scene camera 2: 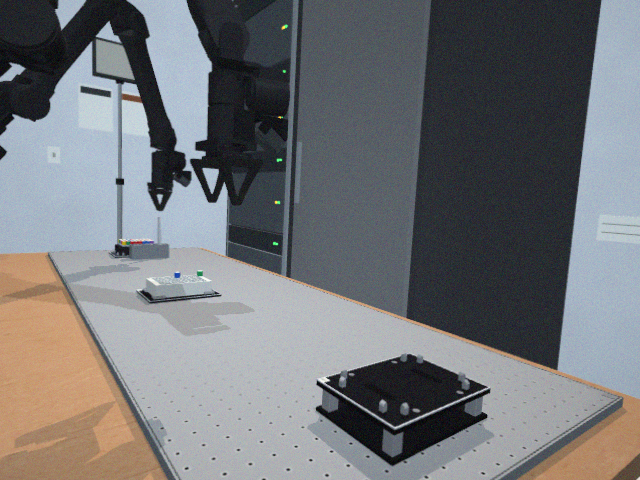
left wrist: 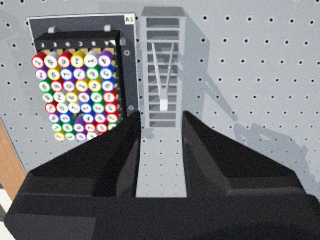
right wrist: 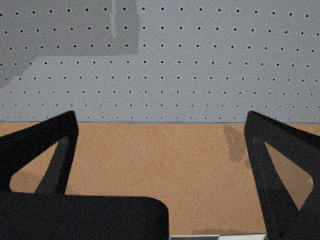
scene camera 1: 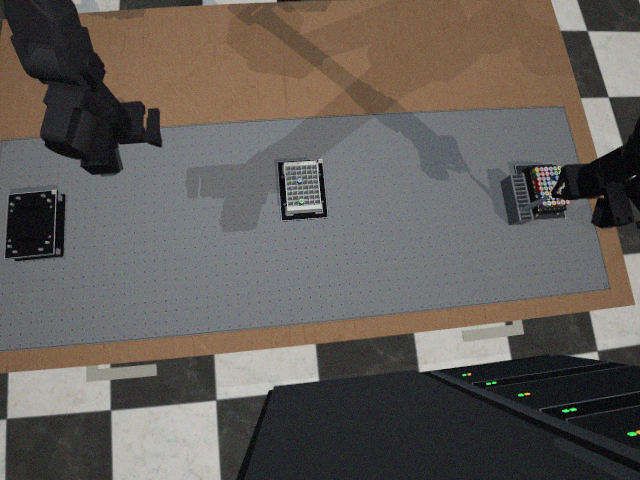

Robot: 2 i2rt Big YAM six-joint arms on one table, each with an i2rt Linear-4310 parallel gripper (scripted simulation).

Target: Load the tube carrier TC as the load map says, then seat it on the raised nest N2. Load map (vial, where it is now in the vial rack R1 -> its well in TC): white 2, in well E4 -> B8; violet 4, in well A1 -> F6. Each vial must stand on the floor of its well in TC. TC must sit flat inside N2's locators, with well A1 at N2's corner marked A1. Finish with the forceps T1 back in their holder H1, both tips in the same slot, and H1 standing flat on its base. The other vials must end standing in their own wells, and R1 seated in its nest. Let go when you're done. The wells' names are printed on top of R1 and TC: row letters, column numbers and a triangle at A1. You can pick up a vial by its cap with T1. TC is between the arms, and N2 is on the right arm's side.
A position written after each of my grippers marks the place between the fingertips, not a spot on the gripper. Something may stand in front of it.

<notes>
I see my left gripper (scene camera 1: pixel 557 194), my right gripper (scene camera 2: pixel 223 203), a tube carrier TC (scene camera 1: pixel 306 191) and a grey holder H1 (left wrist: pixel 154 118).
The tube carrier TC is seen too in scene camera 2 (scene camera 2: pixel 195 286). My left gripper shows as well in the left wrist view (left wrist: pixel 161 120). My right gripper is seen too in the right wrist view (right wrist: pixel 161 120) and in scene camera 1 (scene camera 1: pixel 136 146). The left wrist view does not show the tube carrier TC: it is out of frame. The right wrist view does not show the tube carrier TC: it is out of frame.
</notes>
